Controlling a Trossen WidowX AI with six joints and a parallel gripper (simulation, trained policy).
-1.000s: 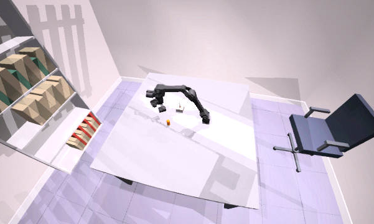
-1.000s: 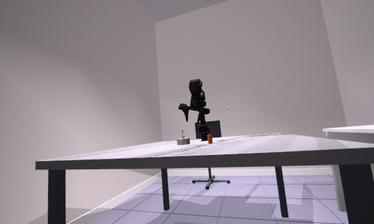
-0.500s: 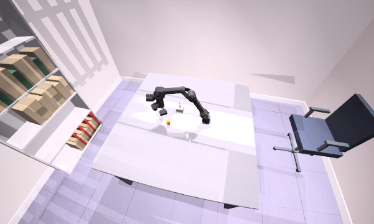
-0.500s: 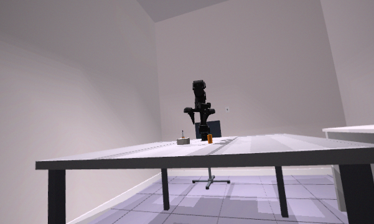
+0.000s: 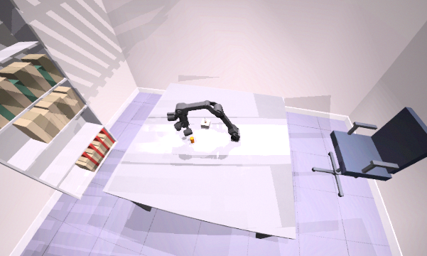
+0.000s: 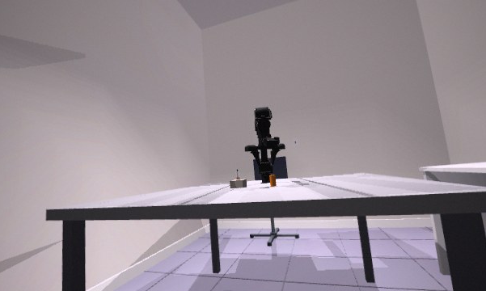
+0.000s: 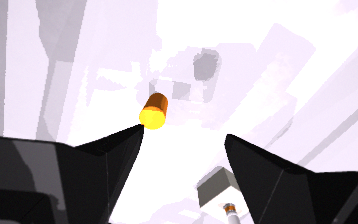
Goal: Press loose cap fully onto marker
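Right now my gripper tip is 3 cm past the orange cap, 2 cm to the right of it and 7 cm above it. From my gripper tip the other things lie so: holder block (9 cm behind, 18 cm to the right, 8 cm below).
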